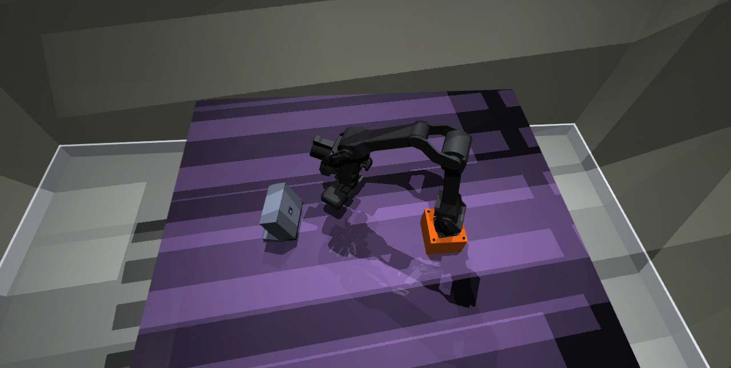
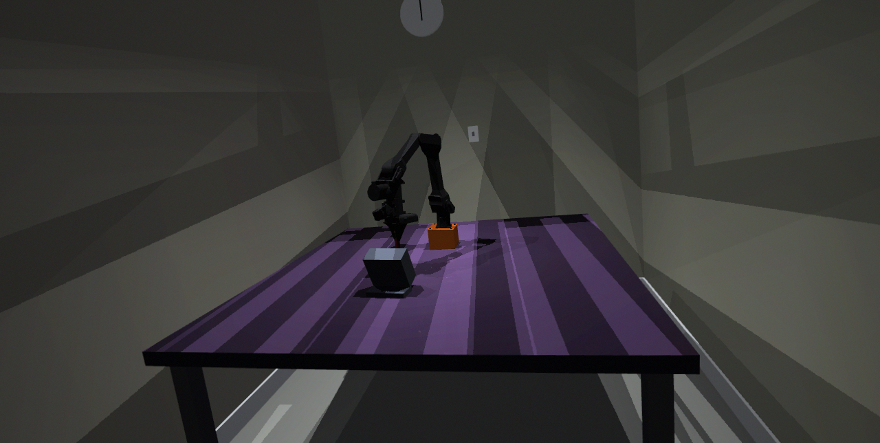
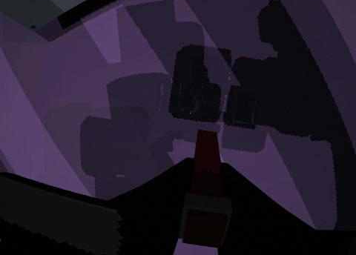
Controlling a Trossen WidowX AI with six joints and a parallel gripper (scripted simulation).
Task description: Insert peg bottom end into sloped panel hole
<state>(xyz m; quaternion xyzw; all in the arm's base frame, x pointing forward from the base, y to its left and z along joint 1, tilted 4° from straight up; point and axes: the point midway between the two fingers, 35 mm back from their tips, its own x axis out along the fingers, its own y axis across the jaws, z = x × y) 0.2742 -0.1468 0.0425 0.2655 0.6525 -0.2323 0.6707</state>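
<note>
My gripper tip is 190 mm short of the grey sloped panel, 10 mm to the right of it and 30 mm above it. Also, from my gripper tip: red square peg: 20 mm above; foot: 220 mm ahead, 100 mm below.
</note>
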